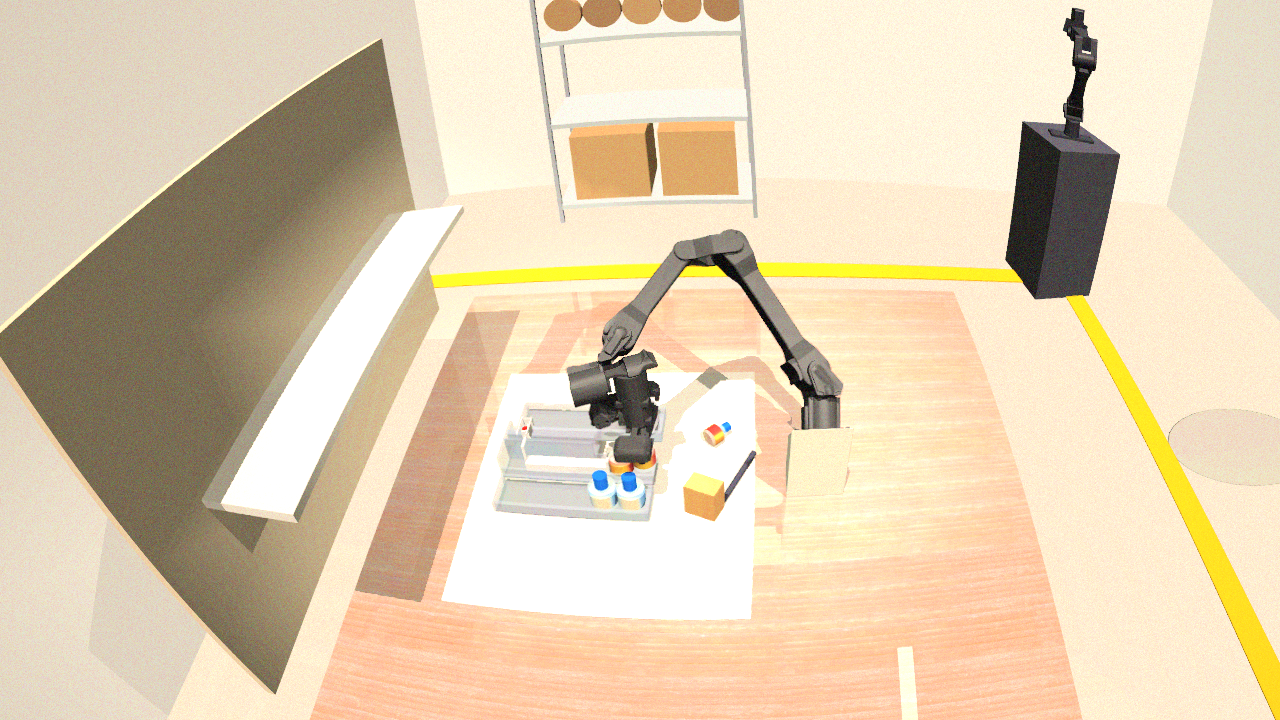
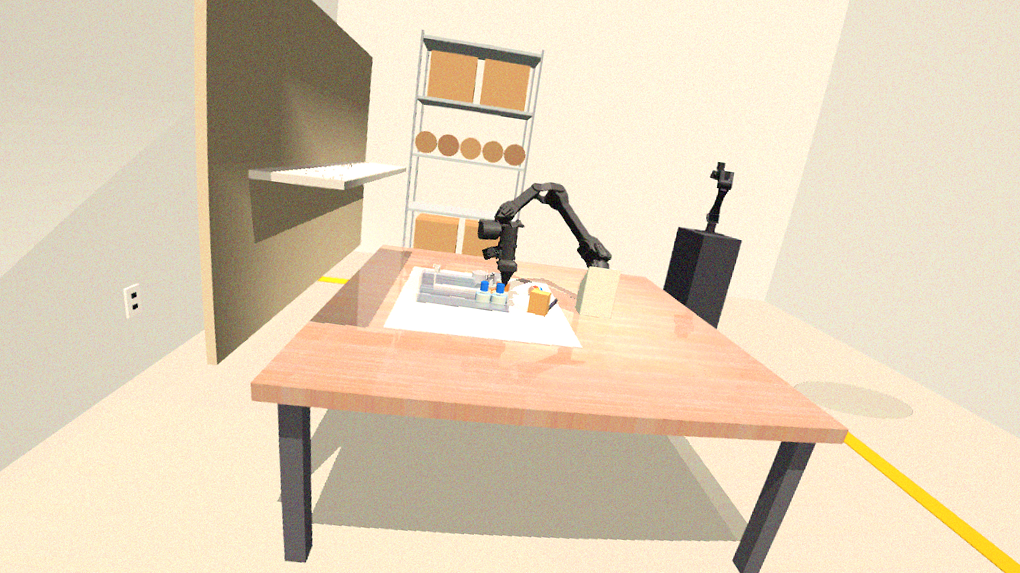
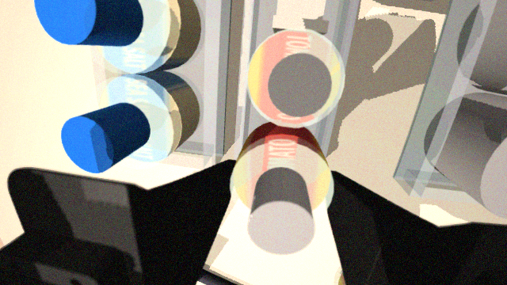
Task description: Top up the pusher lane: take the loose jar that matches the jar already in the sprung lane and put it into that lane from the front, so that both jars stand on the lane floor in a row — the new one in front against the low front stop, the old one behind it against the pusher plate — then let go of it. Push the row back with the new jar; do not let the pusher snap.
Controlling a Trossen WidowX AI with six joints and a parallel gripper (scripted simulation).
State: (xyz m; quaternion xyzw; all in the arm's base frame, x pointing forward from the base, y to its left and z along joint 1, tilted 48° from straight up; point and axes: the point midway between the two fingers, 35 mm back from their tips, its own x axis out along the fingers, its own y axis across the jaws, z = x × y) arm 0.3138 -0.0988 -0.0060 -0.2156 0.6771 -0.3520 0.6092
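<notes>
My gripper tip is now 10 cm past the orange box, 10 cm to the right of it and 2 cm above it. The rest, counted from my gripper tip: blue-lidded jar 15 cm behind, 8 cm to the right, 3 cm below; black rod 17 cm behind, 4 cm to the left, 5 cm below; lane rack 15 cm ahead, 5 cm to the right, 3 cm below.
</notes>
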